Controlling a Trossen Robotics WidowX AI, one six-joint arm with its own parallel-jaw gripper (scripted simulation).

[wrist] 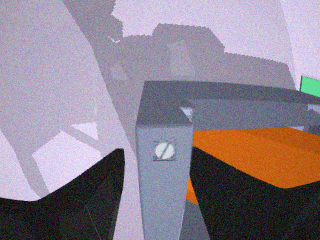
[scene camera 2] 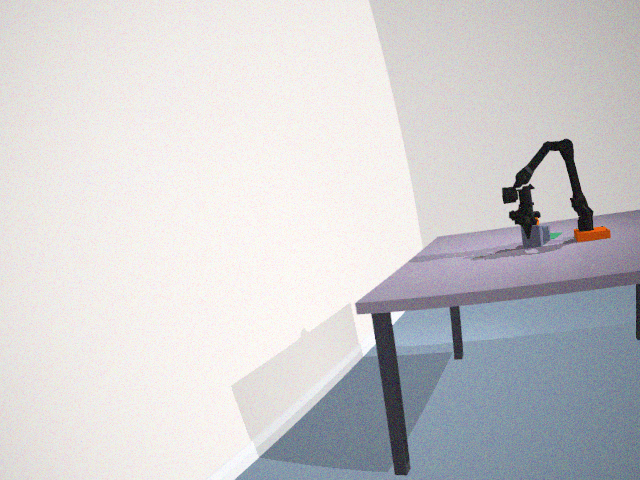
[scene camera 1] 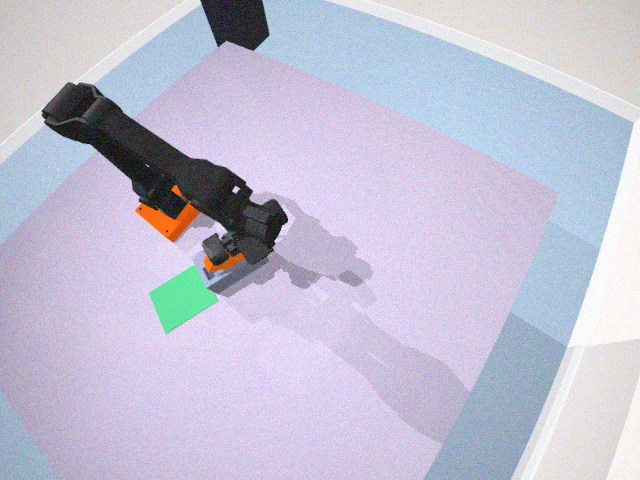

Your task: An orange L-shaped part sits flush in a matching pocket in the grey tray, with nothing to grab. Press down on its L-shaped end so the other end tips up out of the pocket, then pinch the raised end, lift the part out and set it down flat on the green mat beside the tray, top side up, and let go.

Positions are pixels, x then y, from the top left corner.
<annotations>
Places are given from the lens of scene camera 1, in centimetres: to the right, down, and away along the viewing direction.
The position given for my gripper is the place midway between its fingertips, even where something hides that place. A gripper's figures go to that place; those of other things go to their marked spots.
my gripper (scene camera 1: 256, 245): -16, 1, 69
green mat (scene camera 1: 185, 295): -34, 14, 69
</annotations>
